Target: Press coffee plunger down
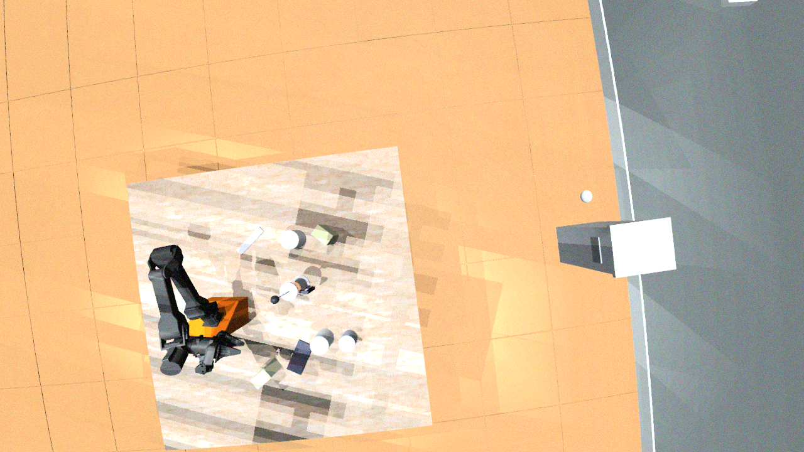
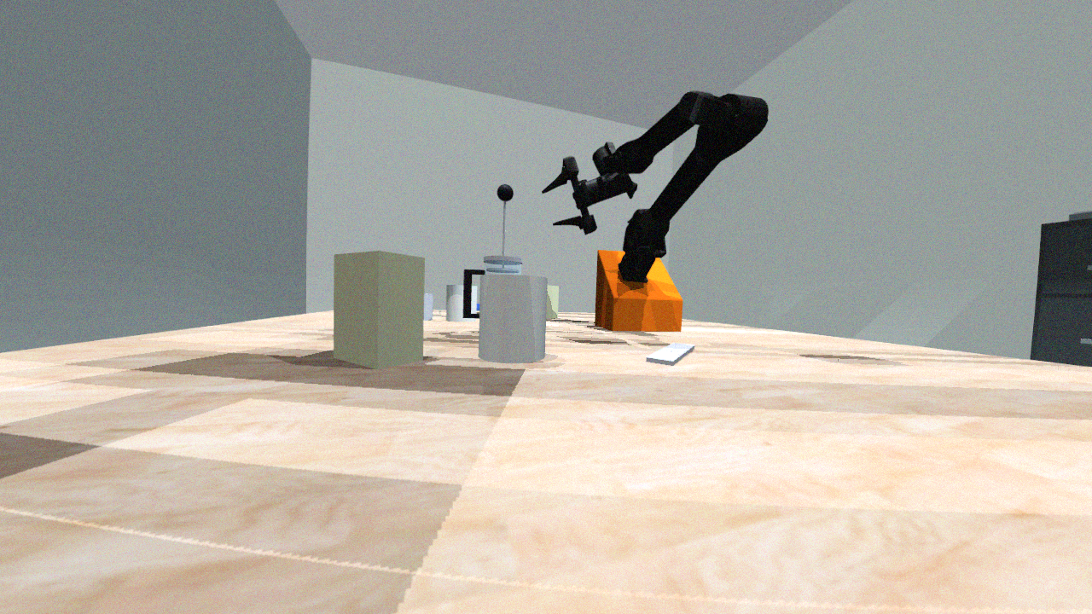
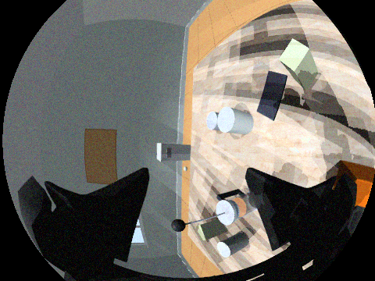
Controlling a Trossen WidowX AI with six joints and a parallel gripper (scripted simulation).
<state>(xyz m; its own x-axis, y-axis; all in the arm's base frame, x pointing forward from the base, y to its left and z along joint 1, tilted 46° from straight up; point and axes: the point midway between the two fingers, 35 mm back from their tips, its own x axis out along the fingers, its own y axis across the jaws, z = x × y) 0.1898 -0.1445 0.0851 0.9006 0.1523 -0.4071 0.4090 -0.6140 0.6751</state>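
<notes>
My gripper tip is now 170 mm to the right of the coffee press, 160 mm above it and 120 mm short of it. The rest, counted from my gripper tip: dark slab 290 mm below, 170 mm to the right, 100 mm ahead.
</notes>
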